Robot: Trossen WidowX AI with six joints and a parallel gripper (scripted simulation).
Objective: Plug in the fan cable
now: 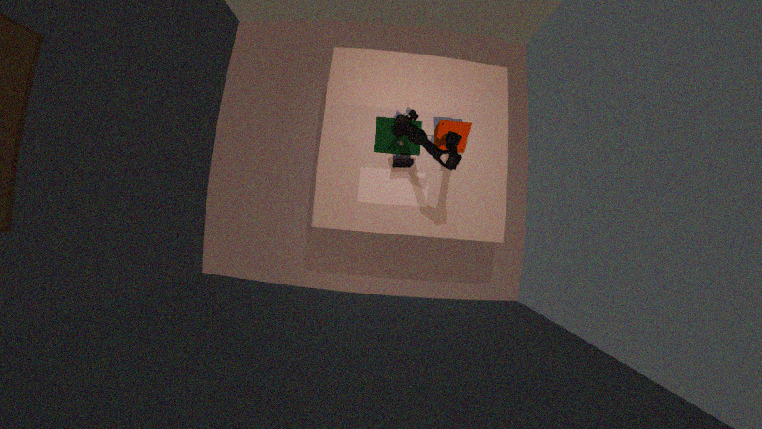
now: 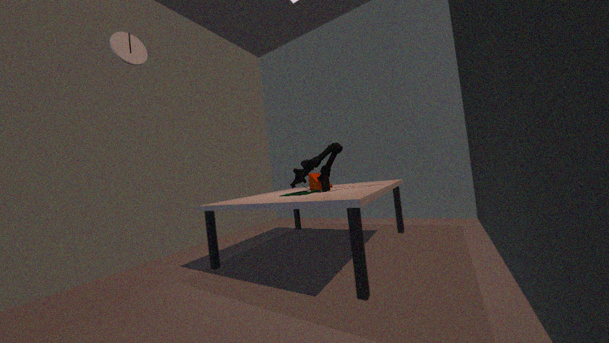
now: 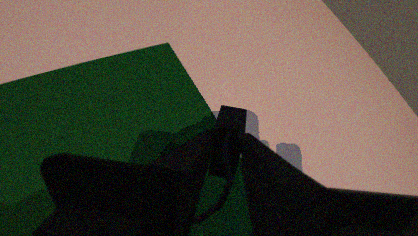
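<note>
Right now the green board is 10 mm behind my gripper tip, 80 mm to the left of it and 90 mm below it. Round my gripper tip: fan 60 mm behind, 270 mm to the left, 20 mm below; four-pin header 40 mm behind, 130 mm to the left, 80 mm below; dark fan plug 10 mm below.
</note>
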